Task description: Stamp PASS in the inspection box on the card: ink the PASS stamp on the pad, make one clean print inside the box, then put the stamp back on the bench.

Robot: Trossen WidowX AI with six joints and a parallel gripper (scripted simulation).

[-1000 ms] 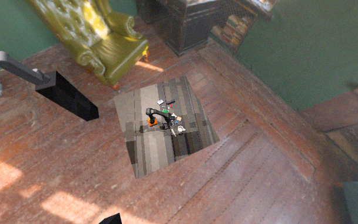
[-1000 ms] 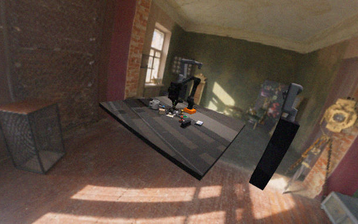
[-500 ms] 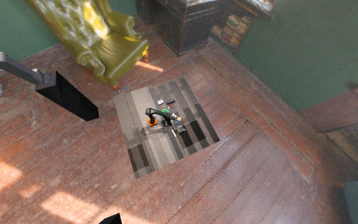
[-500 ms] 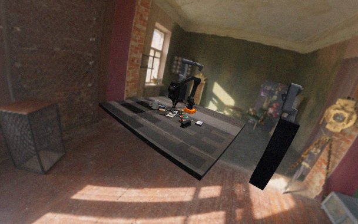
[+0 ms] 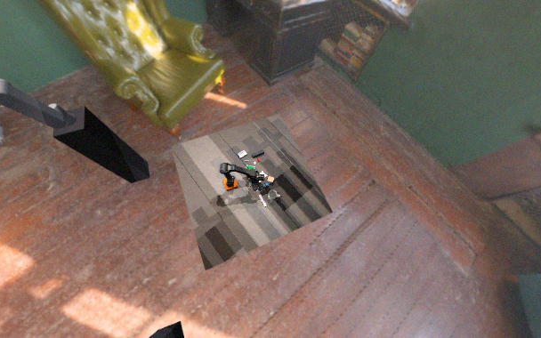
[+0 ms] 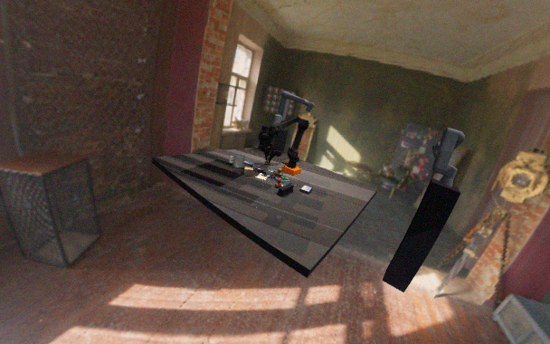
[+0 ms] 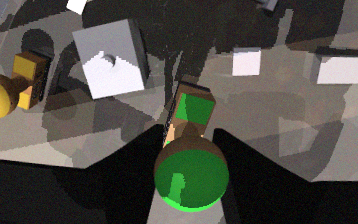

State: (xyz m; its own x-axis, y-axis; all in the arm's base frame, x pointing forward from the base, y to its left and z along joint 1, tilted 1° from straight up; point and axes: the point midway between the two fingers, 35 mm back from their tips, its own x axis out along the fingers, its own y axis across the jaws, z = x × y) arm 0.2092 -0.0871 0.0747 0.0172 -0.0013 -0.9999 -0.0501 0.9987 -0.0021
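Now: the green ink pad 4 cm ahead of my gripper tip, 19 cm to the left of it and 7 cm below it. From my gripper tip the other things lie so: cream card: 11 cm ahead, 8 cm to the left, 8 cm below.
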